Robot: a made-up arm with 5 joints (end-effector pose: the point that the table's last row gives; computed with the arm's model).
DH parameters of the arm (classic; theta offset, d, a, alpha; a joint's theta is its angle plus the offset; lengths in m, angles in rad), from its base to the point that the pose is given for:
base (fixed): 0 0 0 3.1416
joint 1: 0 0.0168 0.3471 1.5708
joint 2: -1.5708 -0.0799 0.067 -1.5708
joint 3: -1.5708 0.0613 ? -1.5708
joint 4: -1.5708 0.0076 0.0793 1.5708
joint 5: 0 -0.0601 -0.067 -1.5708
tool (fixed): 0 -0.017 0 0
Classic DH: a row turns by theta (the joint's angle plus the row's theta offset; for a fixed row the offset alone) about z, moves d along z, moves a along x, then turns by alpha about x.
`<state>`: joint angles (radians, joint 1 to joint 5).
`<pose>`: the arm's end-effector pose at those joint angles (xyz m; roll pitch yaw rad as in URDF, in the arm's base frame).
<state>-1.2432 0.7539 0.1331 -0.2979 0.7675</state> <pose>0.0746 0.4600 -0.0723 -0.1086 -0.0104 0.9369</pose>
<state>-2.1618 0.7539 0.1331 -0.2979 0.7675</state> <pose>-0.3203 0.3384 -0.0723 -0.1086 -0.0104 1.8555</pose>
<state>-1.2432 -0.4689 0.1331 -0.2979 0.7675</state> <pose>0.0675 0.4393 0.0699 0.5985 -1.1193 0.4802</pose>
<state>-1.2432 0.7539 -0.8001 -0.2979 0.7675</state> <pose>0.1330 0.3577 -0.1555 -0.7767 0.0078 1.6018</pose>
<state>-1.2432 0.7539 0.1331 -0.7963 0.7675</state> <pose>0.1084 0.4563 -0.0854 -0.4379 -0.1077 0.5928</pose>
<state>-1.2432 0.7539 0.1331 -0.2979 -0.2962</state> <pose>0.0799 0.4795 -0.0052 -0.2170 1.0430 0.7476</pose>
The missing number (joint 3, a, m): 0.107
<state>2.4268 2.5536 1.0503 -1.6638 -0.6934</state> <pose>-0.2996 -0.1670 -0.2154 -1.2263 -1.0292 0.3711</pose>
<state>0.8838 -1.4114 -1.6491 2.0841 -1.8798</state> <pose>0.2607 -0.3419 -0.0625 -2.2164 -0.2026 -2.7773</pose>
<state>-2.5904 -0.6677 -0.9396 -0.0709 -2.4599</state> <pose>-0.4663 0.2110 0.0797 -1.4731 0.9381 0.3852</pose>
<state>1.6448 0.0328 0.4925 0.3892 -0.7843</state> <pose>0.0193 -0.4126 0.1665 0.5529 0.5429 -0.9153</pose>
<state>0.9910 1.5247 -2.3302 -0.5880 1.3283</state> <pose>0.0402 -0.4304 -0.1763 -0.6402 0.2279 1.1947</pose>
